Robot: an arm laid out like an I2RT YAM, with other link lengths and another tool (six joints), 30 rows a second.
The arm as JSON. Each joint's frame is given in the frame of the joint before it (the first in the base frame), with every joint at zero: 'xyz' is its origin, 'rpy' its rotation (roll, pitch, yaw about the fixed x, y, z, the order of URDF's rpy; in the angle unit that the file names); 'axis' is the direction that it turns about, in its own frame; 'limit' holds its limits. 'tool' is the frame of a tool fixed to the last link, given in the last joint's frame.
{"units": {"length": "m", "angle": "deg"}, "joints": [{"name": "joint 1", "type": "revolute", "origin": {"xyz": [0.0, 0.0, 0.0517], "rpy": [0.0, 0.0, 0.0]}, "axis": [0.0, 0.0, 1.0], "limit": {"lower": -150.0, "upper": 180.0}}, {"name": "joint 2", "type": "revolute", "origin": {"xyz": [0.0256, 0.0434, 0.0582], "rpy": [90.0, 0.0, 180.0]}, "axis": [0.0, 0.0, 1.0], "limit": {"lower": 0.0, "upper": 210.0}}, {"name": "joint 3", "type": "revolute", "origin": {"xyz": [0.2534, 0.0, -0.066], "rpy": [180.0, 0.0, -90.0]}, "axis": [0.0, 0.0, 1.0], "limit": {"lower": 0.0, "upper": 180.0}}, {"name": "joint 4", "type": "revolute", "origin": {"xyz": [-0.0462, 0.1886, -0.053], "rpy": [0.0, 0.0, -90.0]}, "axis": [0.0, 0.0, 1.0], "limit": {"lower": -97.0, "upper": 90.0}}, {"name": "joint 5", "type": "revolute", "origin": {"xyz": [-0.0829, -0.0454, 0.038], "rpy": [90.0, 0.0, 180.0]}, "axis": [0.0, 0.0, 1.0], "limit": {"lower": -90.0, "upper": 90.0}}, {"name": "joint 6", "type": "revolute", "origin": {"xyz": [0.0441, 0.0, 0.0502], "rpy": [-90.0, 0.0, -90.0]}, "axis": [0.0, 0.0, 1.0], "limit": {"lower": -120.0, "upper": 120.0}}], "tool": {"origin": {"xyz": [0.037, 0.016, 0.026], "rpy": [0.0, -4.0, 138.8]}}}
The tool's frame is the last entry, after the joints.
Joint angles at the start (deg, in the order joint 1, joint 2, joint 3, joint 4, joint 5, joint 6):
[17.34, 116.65, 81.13, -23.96, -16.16, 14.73]
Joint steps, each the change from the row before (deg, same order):
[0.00, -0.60, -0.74, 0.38, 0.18, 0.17]
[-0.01, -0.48, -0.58, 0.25, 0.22, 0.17]
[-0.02, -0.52, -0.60, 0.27, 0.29, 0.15]
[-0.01, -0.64, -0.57, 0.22, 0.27, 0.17]
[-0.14, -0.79, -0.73, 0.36, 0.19, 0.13]
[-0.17, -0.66, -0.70, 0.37, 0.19, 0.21]
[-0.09, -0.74, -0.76, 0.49, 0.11, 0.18]
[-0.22, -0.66, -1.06, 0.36, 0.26, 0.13]
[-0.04, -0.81, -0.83, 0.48, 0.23, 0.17]
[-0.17, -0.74, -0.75, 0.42, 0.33, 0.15]
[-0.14, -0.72, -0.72, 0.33, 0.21, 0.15]
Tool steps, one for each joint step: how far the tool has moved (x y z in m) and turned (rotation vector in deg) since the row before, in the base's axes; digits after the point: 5 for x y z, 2 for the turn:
[-0.00175, -0.00081, 0.00101, -0.01, -0.21, -0.23]
[-0.00137, -0.00081, 0.00071, -0.07, -0.13, -0.26]
[-0.00137, -0.00095, 0.00085, -0.12, -0.19, -0.29]
[-0.00150, -0.00091, 0.00170, -0.07, -0.28, -0.29]
[-0.00159, -0.00178, 0.00217, 0.02, -0.40, -0.35]
[-0.00127, -0.00193, 0.00147, 0.03, -0.28, -0.44]
[-0.00162, -0.00135, 0.00192, 0.12, -0.41, -0.30]
[-0.00230, -0.00262, -0.00039, -0.17, 0.03, -0.47]
[-0.00201, -0.00122, 0.00187, 0.02, -0.43, -0.30]
[-0.00143, -0.00206, 0.00160, -0.08, -0.41, -0.47]
[-0.00168, -0.00178, 0.00152, -0.01, -0.31, -0.38]

